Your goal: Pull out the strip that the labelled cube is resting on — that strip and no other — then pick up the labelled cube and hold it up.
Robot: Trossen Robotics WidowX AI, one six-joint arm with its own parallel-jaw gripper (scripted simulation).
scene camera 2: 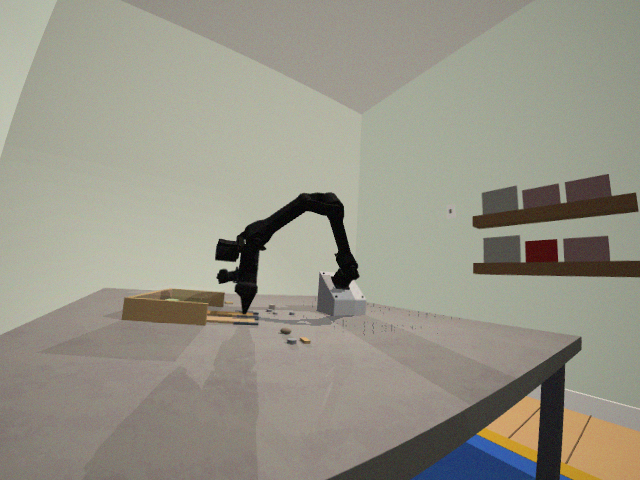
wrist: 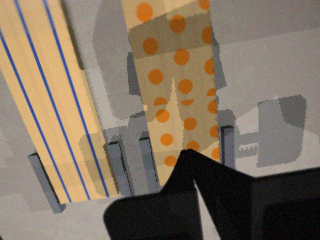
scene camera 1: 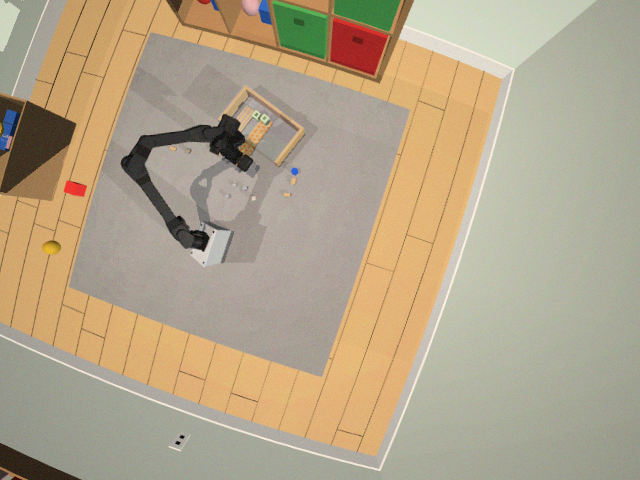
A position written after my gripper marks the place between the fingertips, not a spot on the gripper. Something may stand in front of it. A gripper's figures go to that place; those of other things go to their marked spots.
Labels:
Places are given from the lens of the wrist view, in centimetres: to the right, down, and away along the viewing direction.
my gripper [wrist: 186, 154]: 2, 3, 11
orange-dotted strip [wrist: 173, 54]: 1, -4, 9

